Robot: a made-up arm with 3 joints.
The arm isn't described. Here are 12 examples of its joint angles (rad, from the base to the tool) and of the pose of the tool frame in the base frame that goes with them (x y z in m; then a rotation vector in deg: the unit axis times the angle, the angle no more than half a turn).
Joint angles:
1: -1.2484 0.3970 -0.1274
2: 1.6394 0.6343 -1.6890
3: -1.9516 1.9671 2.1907
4: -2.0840 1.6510 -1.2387
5: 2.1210 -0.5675 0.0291
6: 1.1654 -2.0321 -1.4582
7: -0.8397 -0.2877 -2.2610
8: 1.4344 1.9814 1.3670
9: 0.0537 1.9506 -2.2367
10: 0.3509 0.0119 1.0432
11: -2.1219 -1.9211 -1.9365
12: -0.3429 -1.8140 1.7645
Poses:
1: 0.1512 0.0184 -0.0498 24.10 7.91 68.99
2: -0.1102 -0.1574 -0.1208 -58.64 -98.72 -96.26
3: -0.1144 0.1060 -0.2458 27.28 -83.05 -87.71
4: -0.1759 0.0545 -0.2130 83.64 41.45 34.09
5: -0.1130 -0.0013 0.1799 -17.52 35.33 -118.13
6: 0.2322 -0.0629 0.2471 -94.42 7.30 33.55
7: 0.2265 0.0550 0.1186 46.28 -126.10 43.46
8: 0.0929 -0.0723 -0.2411 92.59 -21.38 15.35
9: 0.1996 0.1489 -0.2066 55.03 -81.23 -118.67
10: 0.0121 -0.1643 0.1220 11.09 59.01 -17.89
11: -0.2472 0.0577 0.2503 -26.50 90.86 -87.60
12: 0.0118 0.2950 0.2292 -79.95 53.37 -74.12
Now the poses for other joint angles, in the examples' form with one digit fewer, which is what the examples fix.
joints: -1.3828 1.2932 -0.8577
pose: -0.017 0.112 -0.209 80.3 11.9 34.2
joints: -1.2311 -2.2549 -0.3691
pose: -0.209 0.155 0.209 -106.1 -90.1 59.1
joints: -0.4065 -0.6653 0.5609
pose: 0.073 -0.030 0.227 -42.6 22.8 11.2
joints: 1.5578 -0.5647 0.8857
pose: -0.063 -0.063 0.230 15.0 64.1 -94.9
